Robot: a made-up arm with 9 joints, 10 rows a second.
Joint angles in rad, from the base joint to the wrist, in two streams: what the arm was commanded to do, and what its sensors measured. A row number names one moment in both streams.
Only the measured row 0 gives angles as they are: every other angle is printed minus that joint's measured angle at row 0.
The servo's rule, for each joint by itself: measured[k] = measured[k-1] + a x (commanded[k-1-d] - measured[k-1]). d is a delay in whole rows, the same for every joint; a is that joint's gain. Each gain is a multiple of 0.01, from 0.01 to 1. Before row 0 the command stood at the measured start. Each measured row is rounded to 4 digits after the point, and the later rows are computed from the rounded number. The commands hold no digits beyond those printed.
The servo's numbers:
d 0
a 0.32 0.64 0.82 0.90 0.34 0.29 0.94 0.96 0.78
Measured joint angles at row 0:
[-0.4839, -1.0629, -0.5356, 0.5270, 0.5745, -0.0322, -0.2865, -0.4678, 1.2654]
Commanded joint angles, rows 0 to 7:
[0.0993, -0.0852, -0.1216, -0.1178, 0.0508, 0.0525, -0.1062, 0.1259, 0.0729]
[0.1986, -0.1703, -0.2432, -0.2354, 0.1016, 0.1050, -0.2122, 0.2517, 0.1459]
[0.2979, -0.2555, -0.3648, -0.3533, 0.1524, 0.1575, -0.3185, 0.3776, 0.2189]
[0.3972, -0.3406, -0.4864, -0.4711, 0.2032, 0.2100, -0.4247, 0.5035, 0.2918]
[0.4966, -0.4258, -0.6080, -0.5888, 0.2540, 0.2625, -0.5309, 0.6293, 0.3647]
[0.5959, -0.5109, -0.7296, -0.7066, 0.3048, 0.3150, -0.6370, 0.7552, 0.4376]
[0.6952, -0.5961, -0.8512, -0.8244, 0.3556, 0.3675, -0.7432, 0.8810, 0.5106]
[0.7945, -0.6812, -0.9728, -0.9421, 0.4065, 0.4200, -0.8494, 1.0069, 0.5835]
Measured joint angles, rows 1 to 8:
[0.0318, -0.0545, -0.0997, -0.1060, 0.0173, 0.0152, -0.0998, 0.1209, 0.0569]
[0.0852, -0.1286, -0.2174, -0.2225, 0.0460, 0.0412, -0.2055, 0.2465, 0.1263]
[0.1533, -0.2098, -0.3383, -0.3402, 0.0822, 0.0749, -0.3117, 0.3724, 0.1985]
[0.2313, -0.2935, -0.4597, -0.4580, 0.1233, 0.1141, -0.4179, 0.4983, 0.2713]
[0.3162, -0.3782, -0.5813, -0.5757, 0.1677, 0.1571, -0.5241, 0.6241, 0.3442]
[0.4057, -0.4631, -0.7029, -0.6935, 0.2143, 0.2029, -0.6302, 0.7500, 0.4171]
[0.4983, -0.5482, -0.8245, -0.8113, 0.2623, 0.2506, -0.7364, 0.8758, 0.4900]
[0.5931, -0.6333, -0.9461, -0.9290, 0.3113, 0.2997, -0.8426, 1.0017, 0.5629]

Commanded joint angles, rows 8 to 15:
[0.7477, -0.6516, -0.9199, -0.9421, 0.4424, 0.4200, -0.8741, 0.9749, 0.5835]
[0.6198, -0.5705, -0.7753, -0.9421, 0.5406, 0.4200, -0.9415, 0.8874, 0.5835]
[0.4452, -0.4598, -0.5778, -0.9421, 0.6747, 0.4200, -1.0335, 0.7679, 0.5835]
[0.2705, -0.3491, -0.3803, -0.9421, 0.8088, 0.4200, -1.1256, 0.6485, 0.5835]
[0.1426, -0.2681, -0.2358, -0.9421, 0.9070, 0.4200, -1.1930, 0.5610, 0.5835]
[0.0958, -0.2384, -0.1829, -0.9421, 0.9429, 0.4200, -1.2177, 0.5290, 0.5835]
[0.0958, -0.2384, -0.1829, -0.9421, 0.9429, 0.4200, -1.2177, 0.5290, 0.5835]
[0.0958, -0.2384, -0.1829, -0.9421, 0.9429, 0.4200, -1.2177, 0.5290, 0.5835]
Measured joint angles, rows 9 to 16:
[0.6426, -0.6450, -0.9246, -0.9408, 0.3559, 0.3346, -0.8722, 0.9760, 0.5790]
[0.6353, -0.5973, -0.8022, -0.9420, 0.4187, 0.3594, -0.9373, 0.8909, 0.5825]
[0.5745, -0.5093, -0.6182, -0.9421, 0.5057, 0.3770, -1.0277, 0.7728, 0.5833]
[0.4772, -0.4068, -0.4231, -0.9421, 0.6088, 0.3895, -1.1197, 0.6535, 0.5835]
[0.3701, -0.3180, -0.2695, -0.9421, 0.7102, 0.3983, -1.1886, 0.5647, 0.5835]
[0.2823, -0.2671, -0.1985, -0.9421, 0.7893, 0.4046, -1.2160, 0.5304, 0.5835]
[0.2226, -0.2487, -0.1857, -0.9421, 0.8415, 0.4091, -1.2176, 0.5291, 0.5835]
[0.1820, -0.2421, -0.1834, -0.9421, 0.8760, 0.4123, -1.2177, 0.5290, 0.5835]

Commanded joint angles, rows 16 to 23:
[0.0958, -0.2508, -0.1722, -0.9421, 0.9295, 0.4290, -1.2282, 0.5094, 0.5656]
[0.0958, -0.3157, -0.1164, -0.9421, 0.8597, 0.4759, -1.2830, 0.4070, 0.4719]
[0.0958, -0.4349, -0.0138, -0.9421, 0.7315, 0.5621, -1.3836, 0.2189, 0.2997]
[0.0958, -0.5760, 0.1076, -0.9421, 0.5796, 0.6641, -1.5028, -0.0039, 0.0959]
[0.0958, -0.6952, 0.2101, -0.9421, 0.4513, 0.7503, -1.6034, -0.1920, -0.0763]
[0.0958, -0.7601, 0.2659, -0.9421, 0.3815, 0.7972, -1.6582, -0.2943, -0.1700]
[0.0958, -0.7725, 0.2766, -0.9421, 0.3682, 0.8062, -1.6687, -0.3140, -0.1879]
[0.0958, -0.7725, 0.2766, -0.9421, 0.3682, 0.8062, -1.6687, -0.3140, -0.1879]
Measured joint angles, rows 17 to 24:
[0.1544, -0.2477, -0.1742, -0.9421, 0.8942, 0.4171, -1.2276, 0.5102, 0.5695]
[0.1356, -0.2912, -0.1268, -0.9421, 0.8825, 0.4342, -1.2797, 0.4111, 0.4934]
[0.1229, -0.3832, -0.0341, -0.9421, 0.8312, 0.4713, -1.3774, 0.2266, 0.3423]
[0.1142, -0.5066, 0.0821, -0.9421, 0.7457, 0.5272, -1.4953, 0.0053, 0.1501]
[0.1083, -0.6273, 0.1871, -0.9421, 0.6456, 0.5919, -1.5969, -0.1841, -0.0265]
[0.1043, -0.7123, 0.2517, -0.9421, 0.5558, 0.6514, -1.6545, -0.2899, -0.1384]
[0.1016, -0.7508, 0.2721, -0.9421, 0.4920, 0.6963, -1.6678, -0.3130, -0.1770]
[0.0997, -0.7647, 0.2758, -0.9421, 0.4499, 0.7282, -1.6686, -0.3140, -0.1855]

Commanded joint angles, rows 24 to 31:
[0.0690, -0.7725, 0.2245, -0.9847, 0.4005, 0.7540, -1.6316, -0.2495, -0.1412]
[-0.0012, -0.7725, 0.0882, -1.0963, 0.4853, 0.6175, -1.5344, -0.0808, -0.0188]
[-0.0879, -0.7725, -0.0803, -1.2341, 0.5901, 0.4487, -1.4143, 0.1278, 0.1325]
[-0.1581, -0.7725, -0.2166, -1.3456, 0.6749, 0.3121, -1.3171, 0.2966, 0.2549]
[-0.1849, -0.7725, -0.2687, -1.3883, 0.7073, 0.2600, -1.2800, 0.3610, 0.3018]
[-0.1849, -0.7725, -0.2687, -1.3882, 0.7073, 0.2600, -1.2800, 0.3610, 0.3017]
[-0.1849, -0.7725, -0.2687, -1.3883, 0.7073, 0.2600, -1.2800, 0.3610, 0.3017]
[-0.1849, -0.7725, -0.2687, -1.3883, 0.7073, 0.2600, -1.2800, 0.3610, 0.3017]
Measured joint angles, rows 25 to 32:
[0.0899, -0.7697, 0.2337, -0.9804, 0.4331, 0.7357, -1.6338, -0.2521, -0.1509]
[0.0607, -0.7715, 0.1144, -1.0847, 0.4508, 0.7014, -1.5404, -0.0877, -0.0479]
[0.0131, -0.7721, -0.0453, -1.2192, 0.4982, 0.6281, -1.4219, 0.1192, 0.0928]
[-0.0417, -0.7724, -0.1858, -1.3330, 0.5583, 0.5365, -1.3234, 0.2895, 0.2192]
[-0.0875, -0.7725, -0.2538, -1.3828, 0.6090, 0.4563, -1.2826, 0.3581, 0.2836]
[-0.1187, -0.7725, -0.2660, -1.3877, 0.6424, 0.3994, -1.2802, 0.3609, 0.2977]
[-0.1399, -0.7725, -0.2682, -1.3882, 0.6645, 0.3590, -1.2800, 0.3610, 0.3008]
[-0.1543, -0.7725, -0.2686, -1.3883, 0.6791, 0.3303, -1.2800, 0.3610, 0.3015]

